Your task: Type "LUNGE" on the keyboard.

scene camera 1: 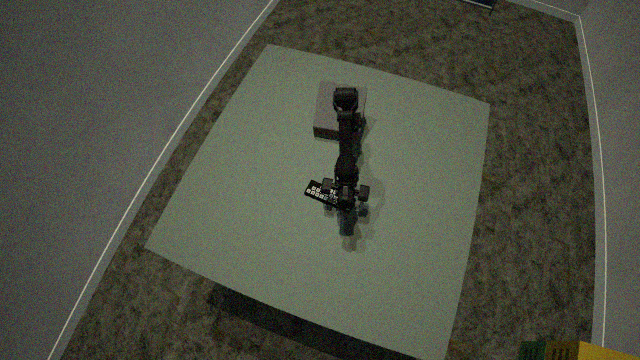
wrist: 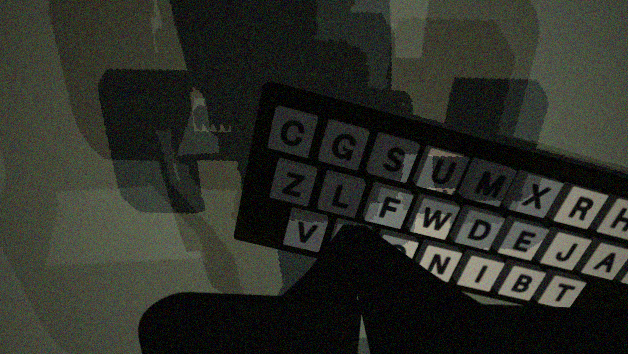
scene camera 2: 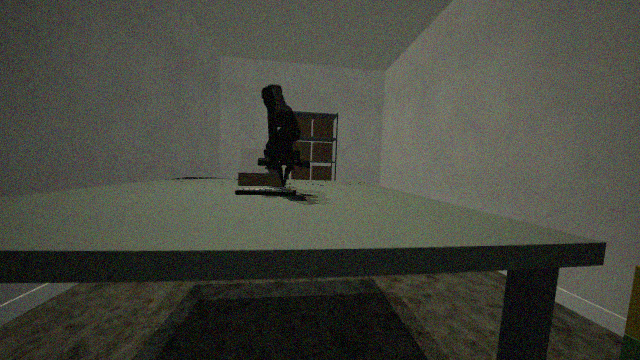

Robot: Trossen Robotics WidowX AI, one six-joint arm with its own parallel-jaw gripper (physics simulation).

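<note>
The black keyboard lies flat and slanted on the pale table. In the wrist view the L key, U key, N key, G key and E key show their letters. My gripper is shut and empty. In the wrist view its tips cover most of the key right of V, just below L, and part of the O key. I cannot tell whether the tips touch a key. The arm hides the keyboard's right part in scene camera 1.
A box-like block is at the arm's base. The arm's shadows fall across the keyboard and table. A shelf unit with brown boxes stands behind the table. A yellow and green object shows at the frame edge.
</note>
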